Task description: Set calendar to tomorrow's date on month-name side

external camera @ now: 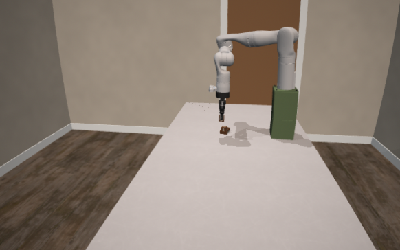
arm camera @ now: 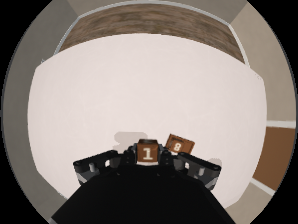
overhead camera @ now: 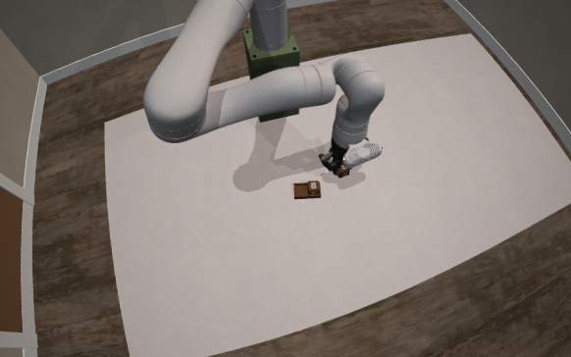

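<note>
The cube is 20 mm behind my hand, 70 mm to the right of it and 110 mm below it. The rest, counted from my hand: brown tray 30 mm behind, 80 mm to the right, 120 mm below.
</note>
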